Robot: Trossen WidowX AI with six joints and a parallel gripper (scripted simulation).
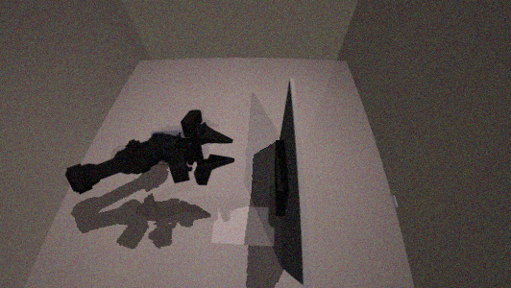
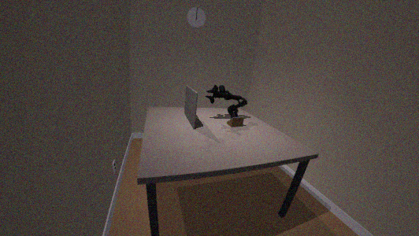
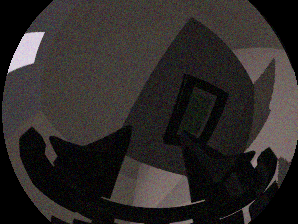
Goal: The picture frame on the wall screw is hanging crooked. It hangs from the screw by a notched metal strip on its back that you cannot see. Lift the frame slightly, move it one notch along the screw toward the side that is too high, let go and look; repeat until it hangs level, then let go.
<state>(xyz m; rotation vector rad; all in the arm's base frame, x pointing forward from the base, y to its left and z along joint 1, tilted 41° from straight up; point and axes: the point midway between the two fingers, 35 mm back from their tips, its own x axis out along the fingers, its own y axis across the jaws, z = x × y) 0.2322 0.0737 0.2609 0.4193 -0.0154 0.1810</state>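
The picture frame is 130 mm ahead of my gripper tip, 10 mm to the right of it and 110 mm below it. The rest, counted from my gripper tip: wall panel 140 mm ahead, 10 mm to the right, 120 mm below.
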